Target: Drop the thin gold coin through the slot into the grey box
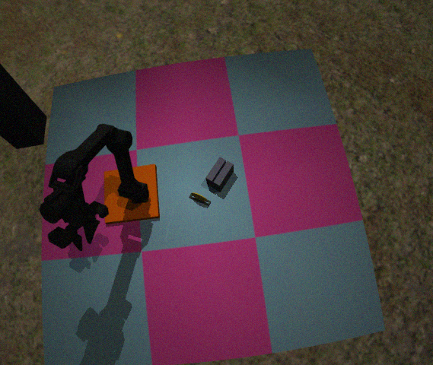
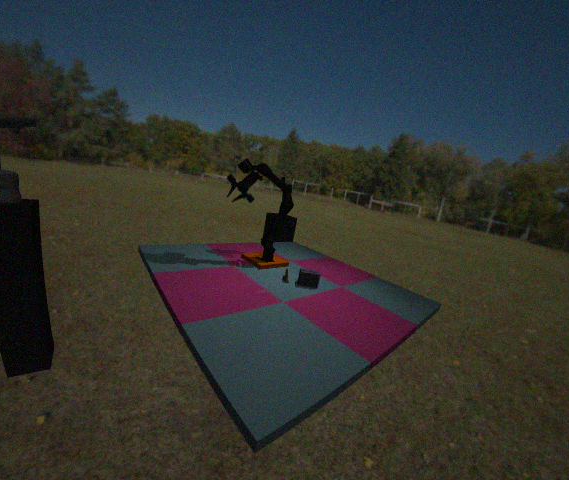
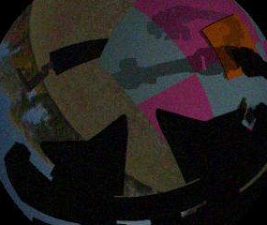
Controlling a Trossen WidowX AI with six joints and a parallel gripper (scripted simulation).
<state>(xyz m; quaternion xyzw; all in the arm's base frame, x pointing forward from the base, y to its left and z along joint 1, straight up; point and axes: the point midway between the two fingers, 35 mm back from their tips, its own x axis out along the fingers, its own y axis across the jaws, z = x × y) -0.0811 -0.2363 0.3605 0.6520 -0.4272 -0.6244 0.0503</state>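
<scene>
Right now my gripper tip is 330 mm above the gold coin, 320 mm short of it and 220 mm to the right of it.
</scene>
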